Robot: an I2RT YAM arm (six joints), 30 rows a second.
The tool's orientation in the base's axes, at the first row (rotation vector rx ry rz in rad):
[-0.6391 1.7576 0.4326]
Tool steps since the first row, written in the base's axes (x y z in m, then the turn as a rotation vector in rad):
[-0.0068 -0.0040 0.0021 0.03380 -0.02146 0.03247]
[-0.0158 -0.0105 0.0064 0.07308 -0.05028 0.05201]
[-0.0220 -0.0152 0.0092 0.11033 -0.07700 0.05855]
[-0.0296 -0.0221 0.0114 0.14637 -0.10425 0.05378]
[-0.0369 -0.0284 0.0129 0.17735 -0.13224 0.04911]
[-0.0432 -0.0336 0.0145 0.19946 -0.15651 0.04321]
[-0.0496 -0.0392 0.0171 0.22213 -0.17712 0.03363]
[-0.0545 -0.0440 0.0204 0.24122 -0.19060 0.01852]
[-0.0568 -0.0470 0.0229 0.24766 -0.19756 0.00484]
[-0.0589 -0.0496 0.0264 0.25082 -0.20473 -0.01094]
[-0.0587 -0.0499 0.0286 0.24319 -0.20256 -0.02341]
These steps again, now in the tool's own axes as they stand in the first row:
[0.0001 0.0010 -0.0081 -0.03350 -0.03896 0.00414]
[-0.0010 0.0014 -0.0199 -0.05418 -0.08662 0.01164]
[-0.0016 0.0014 -0.0282 -0.06238 -0.13091 0.02240]
[-0.0009 0.0007 -0.0386 -0.05938 -0.17445 0.03502]
[0.0003 0.0002 -0.0483 -0.05535 -0.21543 0.04333]
[0.0010 0.0000 -0.0566 -0.04916 -0.24795 0.04743]
[0.0009 -0.0005 -0.0655 -0.04026 -0.27782 0.05512]
[-0.0004 -0.0014 -0.0729 -0.02677 -0.29969 0.06581]
[-0.0018 -0.0024 -0.0771 -0.01349 -0.30864 0.07034]
[-0.0042 -0.0032 -0.0812 0.00248 -0.31565 0.07283]
[-0.0063 -0.0037 -0.0819 0.01551 -0.30876 0.07172]

